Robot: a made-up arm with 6 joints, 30 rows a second.
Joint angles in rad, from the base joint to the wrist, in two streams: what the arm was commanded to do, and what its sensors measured. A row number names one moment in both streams.
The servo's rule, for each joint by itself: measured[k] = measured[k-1] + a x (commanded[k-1-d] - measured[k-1]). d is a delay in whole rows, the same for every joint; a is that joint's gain. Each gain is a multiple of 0.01, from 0.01 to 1. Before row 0 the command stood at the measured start. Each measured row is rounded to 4 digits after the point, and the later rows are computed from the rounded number. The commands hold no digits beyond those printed.
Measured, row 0:
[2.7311 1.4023 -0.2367 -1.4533 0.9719 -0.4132]
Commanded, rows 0 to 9:
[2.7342 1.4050 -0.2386 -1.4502 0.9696 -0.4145]
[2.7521 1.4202 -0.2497 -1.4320 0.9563 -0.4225]
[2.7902 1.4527 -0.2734 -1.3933 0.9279 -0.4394]
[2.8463 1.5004 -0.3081 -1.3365 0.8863 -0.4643]
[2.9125 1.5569 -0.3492 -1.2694 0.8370 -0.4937]
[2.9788 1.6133 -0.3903 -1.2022 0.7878 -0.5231]
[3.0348 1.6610 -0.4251 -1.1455 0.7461 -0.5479]
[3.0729 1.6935 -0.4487 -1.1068 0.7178 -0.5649]
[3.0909 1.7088 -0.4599 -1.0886 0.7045 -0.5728]
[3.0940 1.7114 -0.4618 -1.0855 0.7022 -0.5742]
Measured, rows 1 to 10:
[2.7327 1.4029 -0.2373 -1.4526 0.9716 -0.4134]
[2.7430 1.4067 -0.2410 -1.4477 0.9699 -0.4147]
[2.7680 1.4168 -0.2507 -1.4346 0.9653 -0.4182]
[2.8095 1.4352 -0.2679 -1.4111 0.9566 -0.4247]
[2.8641 1.4620 -0.2923 -1.3771 0.9434 -0.4344]
[2.9249 1.4953 -0.3217 -1.3351 0.9263 -0.4468]
[2.9831 1.5318 -0.3527 -1.2896 0.9065 -0.4610]
[3.0307 1.5674 -0.3815 -1.2457 0.8857 -0.4755]
[3.0626 1.5985 -0.4050 -1.2080 0.8658 -0.4891]
[3.0792 1.6233 -0.4220 -1.1786 0.8478 -0.5010]
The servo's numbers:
d 0
a 0.53 0.22 0.30 0.24 0.11 0.14

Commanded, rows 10 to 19:
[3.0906 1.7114 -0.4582 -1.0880 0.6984 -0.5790]
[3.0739 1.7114 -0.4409 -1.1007 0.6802 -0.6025]
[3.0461 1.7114 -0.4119 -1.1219 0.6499 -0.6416]
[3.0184 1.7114 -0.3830 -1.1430 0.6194 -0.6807]
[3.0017 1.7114 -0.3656 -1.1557 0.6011 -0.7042]
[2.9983 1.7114 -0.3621 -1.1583 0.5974 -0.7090]
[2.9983 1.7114 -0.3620 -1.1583 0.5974 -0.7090]
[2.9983 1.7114 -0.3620 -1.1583 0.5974 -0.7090]
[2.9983 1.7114 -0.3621 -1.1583 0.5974 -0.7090]
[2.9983 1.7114 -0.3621 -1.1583 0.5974 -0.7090]
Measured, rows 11 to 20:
[3.0852 1.6427 -0.4329 -1.1569 0.8314 -0.5119]
[3.0792 1.6578 -0.4353 -1.1434 0.8148 -0.5246]
[3.0617 1.6696 -0.4283 -1.1382 0.7967 -0.5410]
[3.0388 1.6788 -0.4147 -1.1394 0.7772 -0.5606]
[3.0191 1.6860 -0.4000 -1.1433 0.7578 -0.5807]
[3.0081 1.6916 -0.3886 -1.1469 0.7402 -0.5987]
[3.0029 1.6960 -0.3806 -1.1496 0.7245 -0.6141]
[3.0005 1.6994 -0.3750 -1.1517 0.7105 -0.6274]
[2.9993 1.7020 -0.3711 -1.1533 0.6981 -0.6388]
[2.9988 1.7041 -0.3684 -1.1545 0.6870 -0.6486]

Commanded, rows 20 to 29:
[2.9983 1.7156 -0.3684 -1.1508 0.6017 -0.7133]
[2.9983 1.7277 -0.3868 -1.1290 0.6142 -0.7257]
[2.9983 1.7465 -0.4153 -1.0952 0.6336 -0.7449]
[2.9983 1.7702 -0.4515 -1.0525 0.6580 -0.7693]
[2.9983 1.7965 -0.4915 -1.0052 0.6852 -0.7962]
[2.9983 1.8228 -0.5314 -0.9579 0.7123 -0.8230]
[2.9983 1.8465 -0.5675 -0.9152 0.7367 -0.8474]
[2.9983 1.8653 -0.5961 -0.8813 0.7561 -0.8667]
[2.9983 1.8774 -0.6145 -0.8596 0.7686 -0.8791]
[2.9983 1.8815 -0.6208 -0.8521 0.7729 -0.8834]
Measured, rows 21 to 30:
[2.9985 1.7066 -0.3684 -1.1536 0.6776 -0.6577]
[2.9984 1.7112 -0.3739 -1.1477 0.6706 -0.6672]
[2.9983 1.7190 -0.3863 -1.1351 0.6665 -0.6781]
[2.9983 1.7303 -0.4059 -1.1153 0.6656 -0.6909]
[2.9983 1.7449 -0.4316 -1.0889 0.6678 -0.7056]
[2.9983 1.7620 -0.4615 -1.0575 0.6727 -0.7220]
[2.9983 1.7806 -0.4933 -1.0233 0.6797 -0.7396]
[2.9983 1.7992 -0.5241 -0.9892 0.6881 -0.7574]
[2.9983 1.8164 -0.5512 -0.9581 0.6970 -0.7744]
[2.9983 1.8307 -0.5721 -0.9327 0.7053 -0.7897]

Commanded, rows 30 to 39:
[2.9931 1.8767 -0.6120 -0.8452 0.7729 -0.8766]
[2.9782 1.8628 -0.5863 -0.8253 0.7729 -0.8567]
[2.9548 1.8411 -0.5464 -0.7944 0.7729 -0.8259]
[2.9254 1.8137 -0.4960 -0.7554 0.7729 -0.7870]
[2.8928 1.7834 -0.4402 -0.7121 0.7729 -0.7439]
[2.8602 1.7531 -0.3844 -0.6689 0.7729 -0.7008]
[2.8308 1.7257 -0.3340 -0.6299 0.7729 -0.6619]
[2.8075 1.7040 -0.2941 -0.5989 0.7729 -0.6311]
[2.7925 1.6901 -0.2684 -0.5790 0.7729 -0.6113]
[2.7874 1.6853 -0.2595 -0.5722 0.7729 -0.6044]
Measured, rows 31 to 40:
[2.9955 1.8408 -0.5841 -0.9117 0.7127 -0.8019]
[2.9863 1.8456 -0.5848 -0.8910 0.7193 -0.8096]
[2.9696 1.8446 -0.5733 -0.8678 0.7252 -0.8119]
[2.9462 1.8378 -0.5501 -0.8408 0.7304 -0.8084]
[2.9179 1.8258 -0.5171 -0.8099 0.7351 -0.7994]
[2.8873 1.8098 -0.4773 -0.7761 0.7393 -0.7856]
[2.8574 1.7913 -0.4343 -0.7410 0.7430 -0.7683]
[2.8310 1.7721 -0.3922 -0.7069 0.7463 -0.7491]
[2.8106 1.7541 -0.3551 -0.6762 0.7492 -0.7298]
[2.7983 1.7390 -0.3264 -0.6512 0.7518 -0.7122]

